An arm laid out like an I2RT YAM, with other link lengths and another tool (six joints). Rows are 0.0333 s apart.
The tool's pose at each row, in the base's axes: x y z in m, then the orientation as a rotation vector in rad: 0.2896, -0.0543, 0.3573, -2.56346, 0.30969, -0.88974; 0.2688, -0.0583, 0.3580, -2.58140, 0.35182, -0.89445; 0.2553, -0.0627, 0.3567, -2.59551, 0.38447, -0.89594; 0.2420, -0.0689, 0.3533, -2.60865, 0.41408, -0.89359; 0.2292, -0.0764, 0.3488, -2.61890, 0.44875, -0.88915; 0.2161, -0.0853, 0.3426, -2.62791, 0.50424, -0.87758; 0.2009, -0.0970, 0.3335, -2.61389, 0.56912, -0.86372
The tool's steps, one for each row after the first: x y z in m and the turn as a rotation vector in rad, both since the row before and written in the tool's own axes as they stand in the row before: -0.0143, 0.0048, -0.0148, -0.03061, 0.00740, 0.01896; -0.0095, 0.0060, -0.0088, -0.02378, 0.00423, 0.01477; -0.0097, 0.0088, -0.0075, -0.02144, 0.00127, 0.01384; -0.0092, 0.0106, -0.0065, -0.02050, 0.00089, 0.01816; -0.0096, 0.0129, -0.0055, -0.02620, -0.00087, 0.03223; -0.0110, 0.0175, -0.0048, -0.01001, 0.00066, 0.04662
